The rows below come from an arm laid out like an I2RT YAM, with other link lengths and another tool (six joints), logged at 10 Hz.
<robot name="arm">
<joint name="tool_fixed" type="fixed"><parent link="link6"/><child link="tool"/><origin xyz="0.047 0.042 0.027" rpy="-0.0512 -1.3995 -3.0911"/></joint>
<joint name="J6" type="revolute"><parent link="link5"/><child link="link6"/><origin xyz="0.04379 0 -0.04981" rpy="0 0 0"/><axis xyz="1 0 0"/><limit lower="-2.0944" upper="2.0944"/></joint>
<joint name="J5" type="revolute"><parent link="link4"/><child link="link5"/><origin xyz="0.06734 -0.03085 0.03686" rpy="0 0 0"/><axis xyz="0 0 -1"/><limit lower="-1.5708" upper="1.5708"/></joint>
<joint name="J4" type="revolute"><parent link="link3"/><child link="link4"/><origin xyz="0.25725 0.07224 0.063" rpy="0 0 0"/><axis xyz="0 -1 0"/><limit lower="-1.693" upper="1.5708"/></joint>
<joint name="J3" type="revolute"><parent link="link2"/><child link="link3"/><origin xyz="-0.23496 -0.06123 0" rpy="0 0 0"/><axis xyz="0 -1 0"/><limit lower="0" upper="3.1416"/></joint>
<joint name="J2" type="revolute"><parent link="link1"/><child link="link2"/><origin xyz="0.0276 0.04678 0.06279" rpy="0 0 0"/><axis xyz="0 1 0"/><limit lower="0" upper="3.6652"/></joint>
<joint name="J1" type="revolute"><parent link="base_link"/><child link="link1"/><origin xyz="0 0 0.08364" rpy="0 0 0"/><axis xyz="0 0 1"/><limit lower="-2.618" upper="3.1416"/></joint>
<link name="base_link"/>
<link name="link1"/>
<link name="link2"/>
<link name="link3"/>
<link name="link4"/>
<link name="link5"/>
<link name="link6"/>
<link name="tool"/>
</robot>
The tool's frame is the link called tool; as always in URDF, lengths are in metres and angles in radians.
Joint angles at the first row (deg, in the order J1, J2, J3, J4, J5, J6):
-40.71, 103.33, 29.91, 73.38, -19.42, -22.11
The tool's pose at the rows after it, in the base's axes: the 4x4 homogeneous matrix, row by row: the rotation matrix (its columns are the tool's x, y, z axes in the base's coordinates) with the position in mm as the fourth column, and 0 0 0 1 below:
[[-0.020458 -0.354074 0.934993 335.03], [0.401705 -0.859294 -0.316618 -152.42], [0.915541 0.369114 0.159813 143.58], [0 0 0 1]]
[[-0.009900 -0.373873 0.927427 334.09], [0.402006 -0.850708 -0.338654 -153.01], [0.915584 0.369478 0.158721 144.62], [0 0 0 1]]
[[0.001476 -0.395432 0.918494 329.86], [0.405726 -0.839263 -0.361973 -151.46], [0.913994 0.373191 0.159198 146.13], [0 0 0 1]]
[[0.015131 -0.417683 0.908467 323.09], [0.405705 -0.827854 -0.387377 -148.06], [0.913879 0.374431 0.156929 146.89], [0 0 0 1]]
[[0.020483 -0.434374 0.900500 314.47], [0.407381 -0.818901 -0.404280 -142.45], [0.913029 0.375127 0.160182 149.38], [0 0 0 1]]
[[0.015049 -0.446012 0.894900 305.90], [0.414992 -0.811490 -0.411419 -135.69], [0.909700 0.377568 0.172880 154.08], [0 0 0 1]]
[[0.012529 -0.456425 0.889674 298.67], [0.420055 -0.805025 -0.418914 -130.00], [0.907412 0.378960 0.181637 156.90], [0 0 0 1]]
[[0.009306 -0.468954 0.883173 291.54], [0.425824 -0.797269 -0.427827 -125.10], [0.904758 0.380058 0.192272 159.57], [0 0 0 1]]
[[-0.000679 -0.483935 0.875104 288.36], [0.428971 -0.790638 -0.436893 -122.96], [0.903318 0.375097 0.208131 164.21], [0 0 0 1]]
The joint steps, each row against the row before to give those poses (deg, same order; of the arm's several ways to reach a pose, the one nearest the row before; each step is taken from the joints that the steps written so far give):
0.18, -0.22, -0.04, -0.04, 1.25, -0.02
0.13, -0.74, -0.51, -0.30, 1.48, -0.04
0.06, -1.62, -1.50, -0.07, 1.55, -0.22
0.07, -2.16, -2.30, 0.00, 1.67, -0.11
0.04, -3.02, -2.82, 0.00, 1.13, 0.00
0.09, -3.54, -2.79, 0.02, 0.64, 0.00
0.11, -2.91, -2.37, -0.02, 0.65, 0.00
0.02, -2.84, -2.25, 0.04, 0.68, 0.02
0.15, -2.03, -1.03, -0.09, 0.81, 0.42

